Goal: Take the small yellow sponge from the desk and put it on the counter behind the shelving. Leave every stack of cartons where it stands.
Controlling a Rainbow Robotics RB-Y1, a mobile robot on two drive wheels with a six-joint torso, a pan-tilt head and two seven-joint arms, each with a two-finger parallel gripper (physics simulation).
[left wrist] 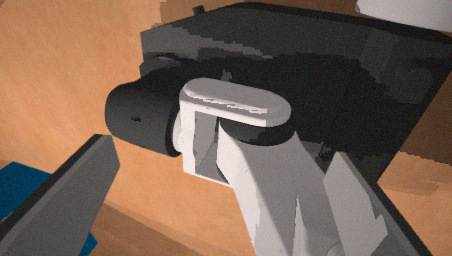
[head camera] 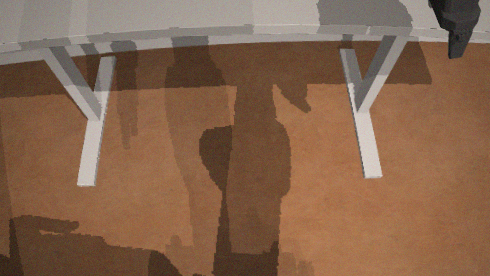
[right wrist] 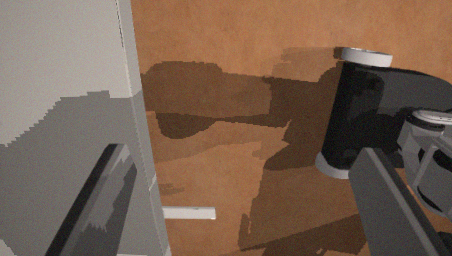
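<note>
A pale desk or table top runs along the top of the head camera view and the left side of the right wrist view. My right gripper is open, with nothing between its fingers. It is at the top right of the head view, by the table's edge. In the right wrist view one finger overlaps the table top and the other is over the floor side. My left gripper is open and empty, with robot parts behind it. The yellow sponge, the counter, the shelving and the cartons do not show.
White table legs stand on the brown floor, and a white foot bar shows in the right wrist view. The robot's dark base is close by. A blue object lies at the left wrist view's left edge.
</note>
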